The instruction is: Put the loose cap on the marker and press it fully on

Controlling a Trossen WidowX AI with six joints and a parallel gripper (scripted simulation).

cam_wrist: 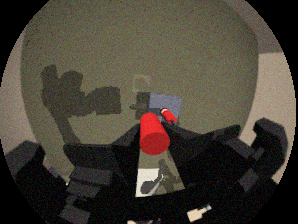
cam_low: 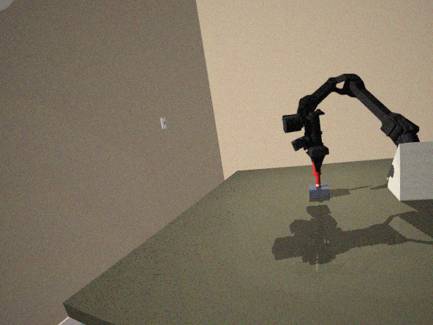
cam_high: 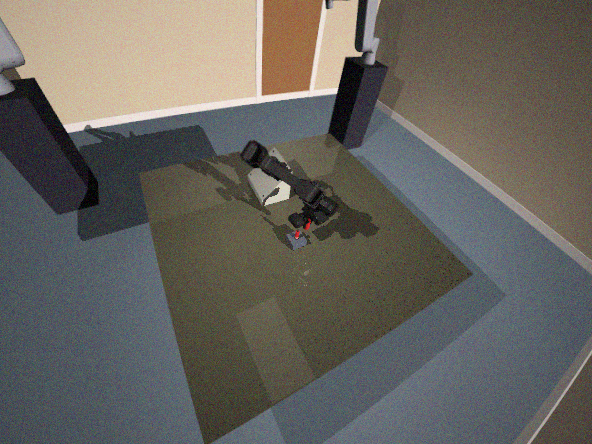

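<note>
Right now the grey holder block is 4 cm to the right of my gripper tip and 9 cm below it. Round my gripper tip: red cap: 1 cm above.
</note>
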